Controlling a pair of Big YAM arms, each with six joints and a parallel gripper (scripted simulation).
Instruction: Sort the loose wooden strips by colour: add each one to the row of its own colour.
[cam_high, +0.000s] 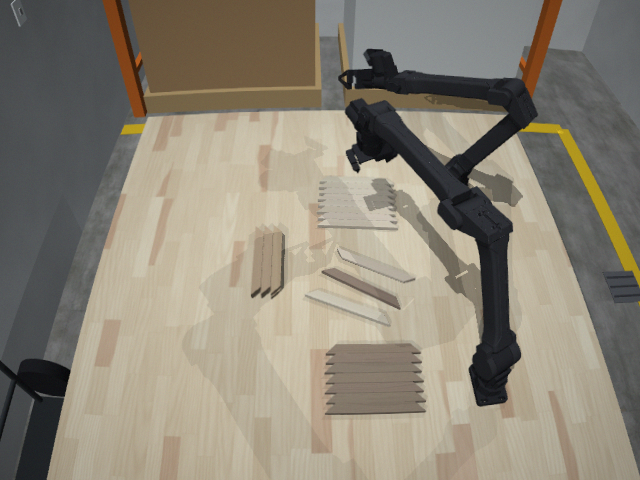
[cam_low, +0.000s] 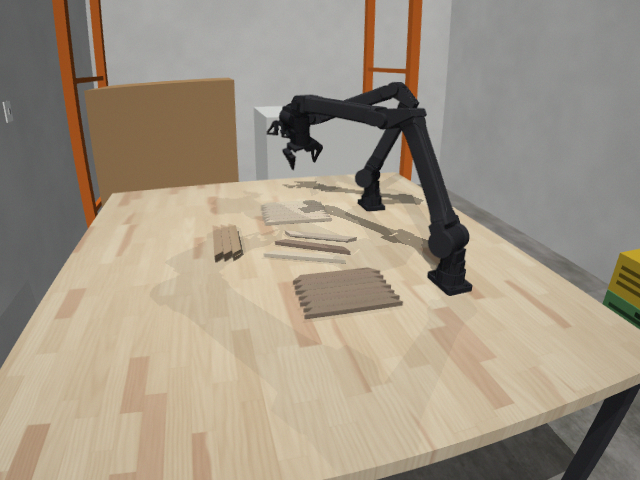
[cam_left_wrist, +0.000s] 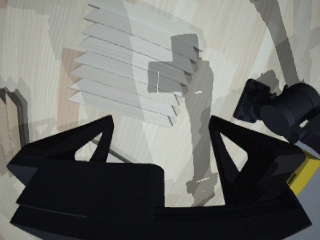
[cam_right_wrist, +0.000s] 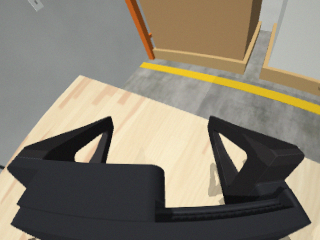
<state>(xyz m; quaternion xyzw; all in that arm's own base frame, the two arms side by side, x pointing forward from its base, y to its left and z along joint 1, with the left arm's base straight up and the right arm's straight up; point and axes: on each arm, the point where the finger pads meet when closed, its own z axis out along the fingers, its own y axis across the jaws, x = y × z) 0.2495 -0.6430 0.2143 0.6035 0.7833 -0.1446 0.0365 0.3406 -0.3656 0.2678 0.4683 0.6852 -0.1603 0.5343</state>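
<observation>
Now: the dark brown strip 300 mm to the left of my left hand, 210 mm below it and 30 mm ahead of it.
</observation>
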